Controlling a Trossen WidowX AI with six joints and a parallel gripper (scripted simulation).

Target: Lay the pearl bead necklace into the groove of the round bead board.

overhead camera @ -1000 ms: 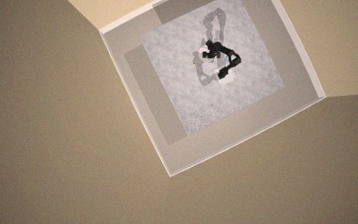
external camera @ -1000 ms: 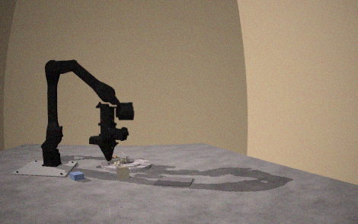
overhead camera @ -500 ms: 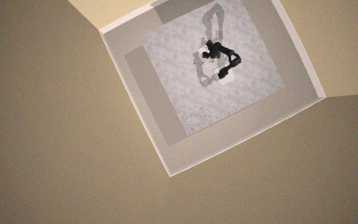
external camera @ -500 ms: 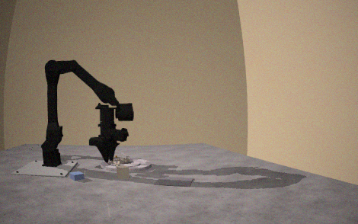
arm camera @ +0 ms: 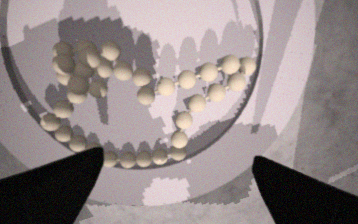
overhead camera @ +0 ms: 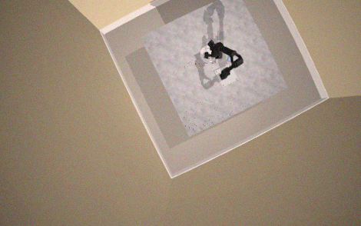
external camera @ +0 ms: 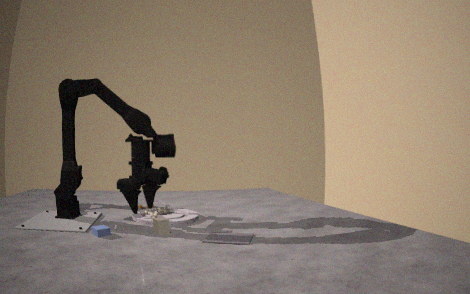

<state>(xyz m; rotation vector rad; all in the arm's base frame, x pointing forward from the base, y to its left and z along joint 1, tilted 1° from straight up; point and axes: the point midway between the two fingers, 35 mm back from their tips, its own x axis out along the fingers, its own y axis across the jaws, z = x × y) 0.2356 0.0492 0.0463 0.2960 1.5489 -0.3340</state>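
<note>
Right now my gripper tip is 60 mm short of the round bead board and 10 mm above it. Round my gripper tip: flat grey plate (220 mm ahead, 220 mm to the right, 20 mm below); then cream cube (60 mm ahead, 160 mm to the right); then blue block (80 mm behind, 200 mm to the right, 10 mm below).
</note>
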